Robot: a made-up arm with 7 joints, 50 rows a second.
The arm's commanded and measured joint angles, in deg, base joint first. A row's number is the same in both.
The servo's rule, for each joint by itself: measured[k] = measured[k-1] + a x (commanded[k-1-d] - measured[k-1]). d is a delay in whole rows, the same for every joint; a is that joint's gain. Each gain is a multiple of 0.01, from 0.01 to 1. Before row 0 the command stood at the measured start. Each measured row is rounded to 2 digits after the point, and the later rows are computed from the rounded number. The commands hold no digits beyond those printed.
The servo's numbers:
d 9
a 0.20 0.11 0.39 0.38 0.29 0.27 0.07
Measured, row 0:
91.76 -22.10 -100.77 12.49 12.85 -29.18 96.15
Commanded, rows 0 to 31:
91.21 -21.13 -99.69 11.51 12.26 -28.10 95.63
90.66 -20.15 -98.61 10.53 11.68 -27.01 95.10
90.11 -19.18 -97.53 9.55 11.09 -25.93 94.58
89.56 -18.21 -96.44 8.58 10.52 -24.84 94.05
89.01 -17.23 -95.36 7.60 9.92 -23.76 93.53
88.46 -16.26 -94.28 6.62 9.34 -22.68 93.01
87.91 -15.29 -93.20 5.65 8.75 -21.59 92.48
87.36 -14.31 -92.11 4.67 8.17 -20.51 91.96
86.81 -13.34 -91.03 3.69 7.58 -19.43 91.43
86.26 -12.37 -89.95 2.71 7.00 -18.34 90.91
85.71 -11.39 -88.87 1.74 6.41 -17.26 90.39
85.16 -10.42 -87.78 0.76 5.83 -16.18 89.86
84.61 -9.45 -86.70 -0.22 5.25 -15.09 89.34
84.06 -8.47 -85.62 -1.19 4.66 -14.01 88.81
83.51 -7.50 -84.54 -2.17 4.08 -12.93 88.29
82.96 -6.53 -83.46 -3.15 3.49 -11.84 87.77
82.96 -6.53 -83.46 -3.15 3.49 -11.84 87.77
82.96 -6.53 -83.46 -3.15 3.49 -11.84 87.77
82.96 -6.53 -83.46 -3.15 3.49 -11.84 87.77
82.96 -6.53 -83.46 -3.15 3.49 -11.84 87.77
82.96 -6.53 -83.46 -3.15 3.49 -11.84 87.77
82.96 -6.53 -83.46 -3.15 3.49 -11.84 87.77
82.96 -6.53 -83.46 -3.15 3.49 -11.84 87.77
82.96 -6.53 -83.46 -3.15 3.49 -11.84 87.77
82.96 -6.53 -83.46 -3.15 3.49 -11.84 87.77
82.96 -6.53 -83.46 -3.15 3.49 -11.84 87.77
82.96 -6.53 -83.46 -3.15 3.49 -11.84 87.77
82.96 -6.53 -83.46 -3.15 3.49 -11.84 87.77
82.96 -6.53 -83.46 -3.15 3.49 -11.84 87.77
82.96 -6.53 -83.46 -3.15 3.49 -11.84 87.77
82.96 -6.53 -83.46 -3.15 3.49 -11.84 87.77
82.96 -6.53 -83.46 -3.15 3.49 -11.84 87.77
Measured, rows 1 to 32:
91.76 -22.10 -100.77 12.49 12.85 -29.18 96.15
91.76 -22.10 -100.77 12.49 12.85 -29.18 96.15
91.76 -22.10 -100.77 12.49 12.85 -29.18 96.15
91.76 -22.10 -100.77 12.49 12.85 -29.18 96.15
91.76 -22.10 -100.77 12.49 12.85 -29.18 96.15
91.76 -22.10 -100.77 12.49 12.85 -29.18 96.15
91.76 -22.10 -100.77 12.49 12.85 -29.18 96.15
91.76 -22.10 -100.77 12.49 12.85 -29.18 96.15
91.76 -22.10 -100.77 12.49 12.85 -29.18 96.15
91.65 -21.99 -100.35 12.12 12.68 -28.89 96.11
91.45 -21.79 -99.67 11.52 12.39 -28.38 96.04
91.18 -21.50 -98.84 10.77 12.01 -27.72 95.94
90.86 -21.14 -97.90 9.94 11.58 -26.94 95.81
90.49 -20.71 -96.91 9.05 11.10 -26.08 95.65
90.08 -20.22 -95.88 8.13 10.59 -25.16 95.47
89.65 -19.68 -94.83 7.19 10.06 -24.20 95.26
89.19 -19.09 -93.77 6.23 9.51 -23.20 95.03
88.71 -18.46 -92.70 5.26 8.95 -22.18 94.78
88.22 -17.79 -91.63 4.29 8.38 -21.14 94.51
87.72 -17.09 -90.55 3.32 7.81 -20.09 94.22
87.21 -16.36 -89.47 2.35 7.24 -19.03 93.91
86.69 -15.60 -88.39 1.37 6.66 -17.97 93.59
86.16 -14.82 -87.31 0.40 6.08 -16.90 93.26
85.63 -14.01 -86.23 -0.58 5.50 -15.83 92.91
85.10 -13.19 -85.15 -1.56 4.92 -14.75 92.55
84.67 -12.46 -84.49 -2.16 4.51 -13.96 92.22
84.33 -11.81 -84.09 -2.54 4.21 -13.39 91.91
84.06 -11.23 -83.84 -2.77 4.00 -12.97 91.62
83.84 -10.71 -83.69 -2.91 3.85 -12.66 91.35
83.66 -10.25 -83.60 -3.00 3.75 -12.44 91.10
83.52 -9.84 -83.55 -3.06 3.67 -12.28 90.87
83.41 -9.48 -83.51 -3.09 3.62 -12.16 90.65

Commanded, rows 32 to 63:
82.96 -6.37 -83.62 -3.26 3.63 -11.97 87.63
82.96 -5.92 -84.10 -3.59 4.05 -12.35 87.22
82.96 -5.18 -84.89 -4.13 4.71 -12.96 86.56
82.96 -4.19 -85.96 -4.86 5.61 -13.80 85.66
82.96 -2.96 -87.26 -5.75 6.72 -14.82 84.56
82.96 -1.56 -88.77 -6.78 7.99 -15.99 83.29
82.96 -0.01 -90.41 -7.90 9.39 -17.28 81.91
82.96 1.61 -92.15 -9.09 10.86 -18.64 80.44
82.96 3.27 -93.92 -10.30 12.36 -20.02 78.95
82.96 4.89 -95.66 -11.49 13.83 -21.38 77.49
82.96 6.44 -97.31 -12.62 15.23 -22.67 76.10
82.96 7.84 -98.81 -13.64 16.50 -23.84 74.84
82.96 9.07 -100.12 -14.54 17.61 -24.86 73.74
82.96 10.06 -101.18 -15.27 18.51 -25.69 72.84
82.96 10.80 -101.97 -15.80 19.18 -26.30 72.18
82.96 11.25 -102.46 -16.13 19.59 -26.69 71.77
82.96 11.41 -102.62 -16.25 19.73 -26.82 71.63
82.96 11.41 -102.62 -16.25 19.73 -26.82 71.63
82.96 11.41 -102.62 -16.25 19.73 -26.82 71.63
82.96 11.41 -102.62 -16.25 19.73 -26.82 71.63
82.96 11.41 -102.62 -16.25 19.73 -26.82 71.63
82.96 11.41 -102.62 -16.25 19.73 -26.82 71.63
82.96 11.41 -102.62 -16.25 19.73 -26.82 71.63
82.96 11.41 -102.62 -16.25 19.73 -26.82 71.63
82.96 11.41 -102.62 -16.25 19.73 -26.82 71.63
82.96 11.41 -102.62 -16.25 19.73 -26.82 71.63
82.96 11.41 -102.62 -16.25 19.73 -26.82 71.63
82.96 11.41 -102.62 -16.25 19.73 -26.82 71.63
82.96 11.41 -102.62 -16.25 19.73 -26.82 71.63
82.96 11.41 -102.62 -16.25 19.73 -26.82 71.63
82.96 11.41 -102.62 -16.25 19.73 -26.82 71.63
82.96 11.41 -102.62 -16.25 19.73 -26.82 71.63
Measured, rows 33 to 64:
83.32 -9.16 -83.49 -3.11 3.58 -12.07 90.45
83.25 -8.87 -83.48 -3.13 3.55 -12.01 90.26
83.19 -8.61 -83.47 -3.14 3.53 -11.96 90.09
83.14 -8.38 -83.47 -3.14 3.52 -11.93 89.93
83.10 -8.18 -83.47 -3.14 3.51 -11.91 89.78
83.07 -8.00 -83.47 -3.14 3.50 -11.89 89.64
83.05 -7.84 -83.47 -3.14 3.50 -11.88 89.51
83.03 -7.70 -83.47 -3.14 3.50 -11.87 89.39
83.02 -7.57 -83.47 -3.14 3.50 -11.86 89.28
83.01 -7.44 -83.53 -3.19 3.54 -11.89 89.16
83.00 -7.27 -83.75 -3.34 3.69 -12.01 89.02
82.99 -7.04 -84.19 -3.64 3.99 -12.27 88.85
82.98 -6.73 -84.88 -4.10 4.46 -12.68 88.63
82.98 -6.32 -85.81 -4.73 5.12 -13.26 88.35
82.98 -5.80 -86.96 -5.51 5.95 -14.00 88.00
82.98 -5.16 -88.31 -6.42 6.95 -14.89 87.57
82.98 -4.42 -89.81 -7.43 8.08 -15.90 87.07
82.98 -3.57 -91.41 -8.52 9.32 -17.01 86.50
82.98 -2.64 -93.07 -9.65 10.63 -18.19 85.87
82.98 -1.64 -94.72 -10.78 11.96 -19.40 85.19
82.98 -0.60 -96.32 -11.87 13.28 -20.60 84.47
82.98 0.46 -97.80 -12.88 14.54 -21.75 83.72
82.98 1.52 -99.12 -13.79 15.69 -22.81 82.96
82.98 2.54 -100.23 -14.55 16.70 -23.75 82.21
82.98 3.50 -101.10 -15.15 17.54 -24.54 81.48
82.98 4.37 -101.69 -15.57 18.18 -25.16 80.79
82.98 5.14 -102.05 -15.83 18.63 -25.61 80.15
82.98 5.83 -102.27 -15.99 18.95 -25.94 79.55
82.98 6.44 -102.41 -16.09 19.18 -26.18 79.00
82.98 6.99 -102.49 -16.15 19.34 -26.35 78.48
82.98 7.48 -102.54 -16.19 19.45 -26.48 78.00
82.98 7.91 -102.57 -16.21 19.53 -26.57 77.55

